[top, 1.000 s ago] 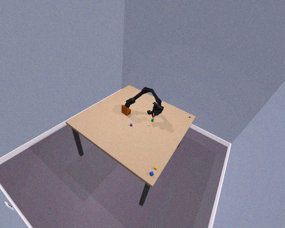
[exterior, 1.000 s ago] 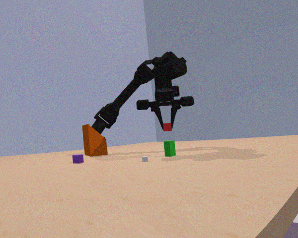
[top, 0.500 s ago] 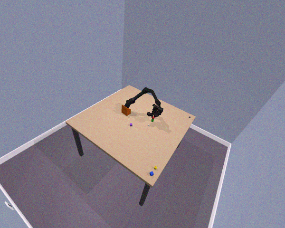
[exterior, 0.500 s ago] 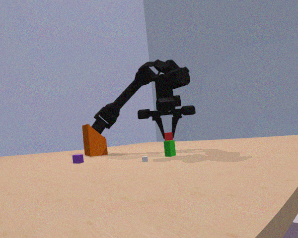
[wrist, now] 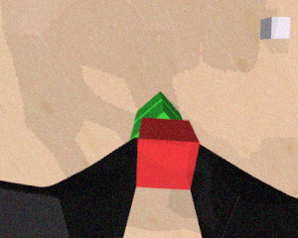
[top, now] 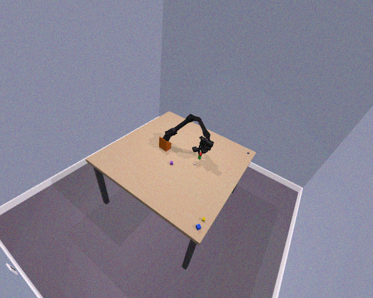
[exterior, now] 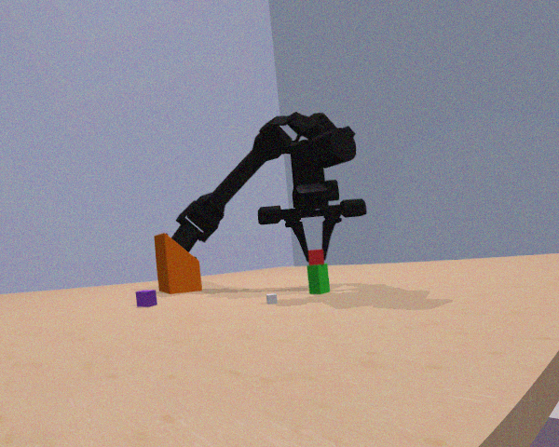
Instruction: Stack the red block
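The red block lies 10 mm above my gripper tip. Round my gripper tip: blue cube: 500 mm ahead, 590 mm to the right, 40 mm below; purple cube: 130 mm behind, 280 mm to the right, 40 mm below; yellow cube: 480 mm ahead, 510 mm to the right, 50 mm below.
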